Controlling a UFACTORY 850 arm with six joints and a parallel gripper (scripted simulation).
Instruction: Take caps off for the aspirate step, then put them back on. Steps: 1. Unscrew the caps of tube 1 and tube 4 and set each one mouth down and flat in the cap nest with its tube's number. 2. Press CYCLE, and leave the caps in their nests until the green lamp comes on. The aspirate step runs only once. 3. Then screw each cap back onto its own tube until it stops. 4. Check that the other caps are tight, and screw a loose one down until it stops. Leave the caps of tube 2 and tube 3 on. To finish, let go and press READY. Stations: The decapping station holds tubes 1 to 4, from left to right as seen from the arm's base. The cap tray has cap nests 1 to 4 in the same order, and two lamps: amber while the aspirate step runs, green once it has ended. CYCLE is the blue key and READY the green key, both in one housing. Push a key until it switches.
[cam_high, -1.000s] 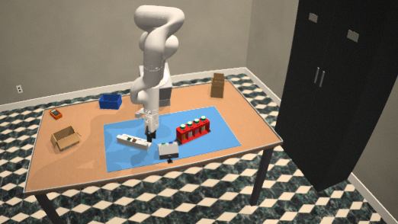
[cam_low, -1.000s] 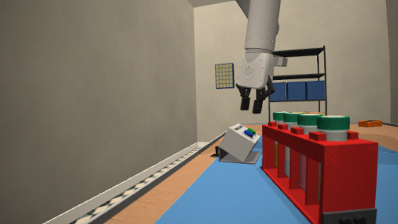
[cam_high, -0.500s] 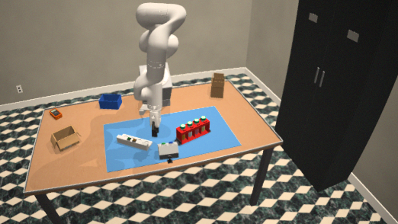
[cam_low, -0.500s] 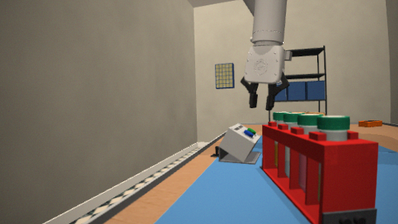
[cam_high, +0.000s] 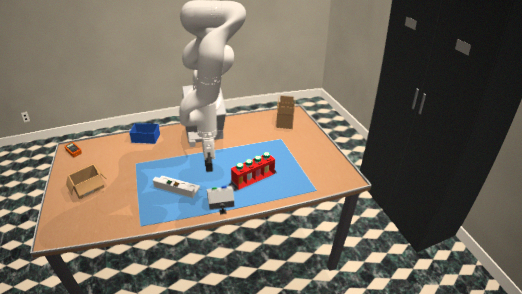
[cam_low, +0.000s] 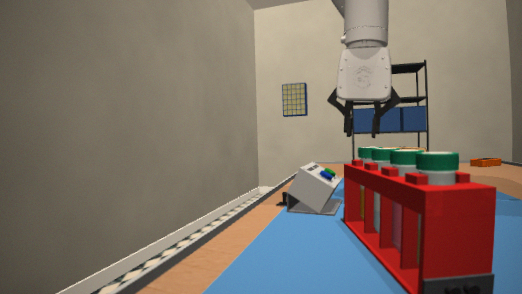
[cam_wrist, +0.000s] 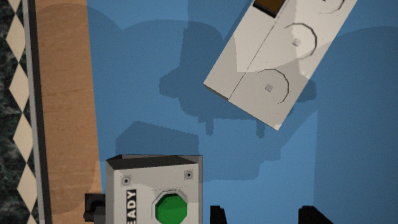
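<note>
The green cap is 80 mm behind my hand, 290 mm to the left of it and 40 mm below it. Also, from my hand: green ready key (60 mm ahead, 10 mm to the left, 90 mm below); then key housing (80 mm ahead, 40 mm to the left, 100 mm below); then blue cycle key (60 mm ahead, 60 mm to the left, 90 mm below).
</note>
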